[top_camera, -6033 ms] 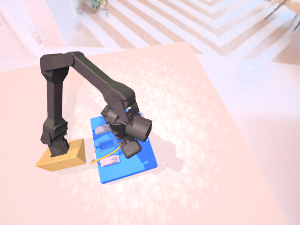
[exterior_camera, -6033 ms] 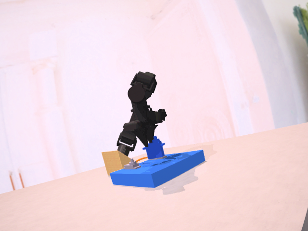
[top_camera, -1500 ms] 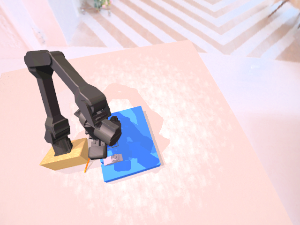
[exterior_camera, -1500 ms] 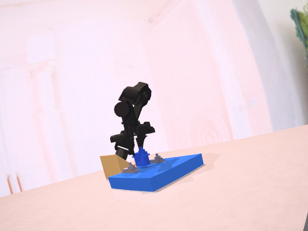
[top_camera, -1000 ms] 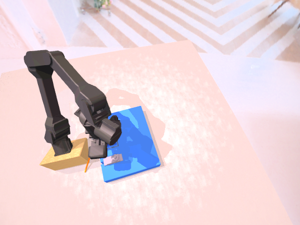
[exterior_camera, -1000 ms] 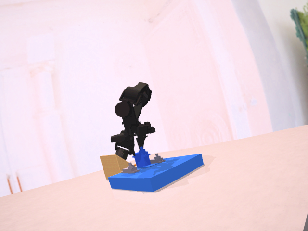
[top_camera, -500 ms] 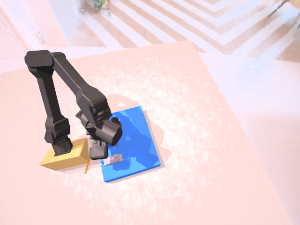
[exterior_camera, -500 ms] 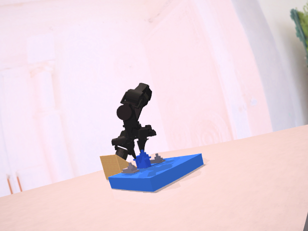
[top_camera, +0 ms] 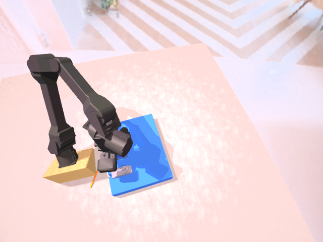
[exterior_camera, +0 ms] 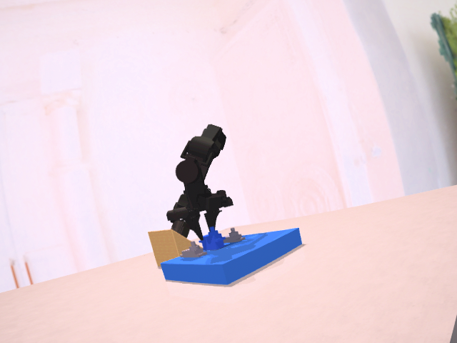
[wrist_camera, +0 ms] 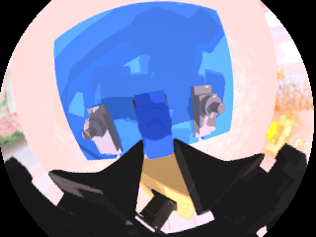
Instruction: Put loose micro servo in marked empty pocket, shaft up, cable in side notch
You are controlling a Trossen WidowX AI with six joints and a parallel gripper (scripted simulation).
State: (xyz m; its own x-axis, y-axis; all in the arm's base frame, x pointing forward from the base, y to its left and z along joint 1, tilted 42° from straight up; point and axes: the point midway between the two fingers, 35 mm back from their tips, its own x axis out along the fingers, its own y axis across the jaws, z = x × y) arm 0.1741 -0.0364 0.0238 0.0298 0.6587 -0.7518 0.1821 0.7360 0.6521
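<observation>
Now: gripper tip 12 cm short of the blue deck and 5 cm above it.
</observation>
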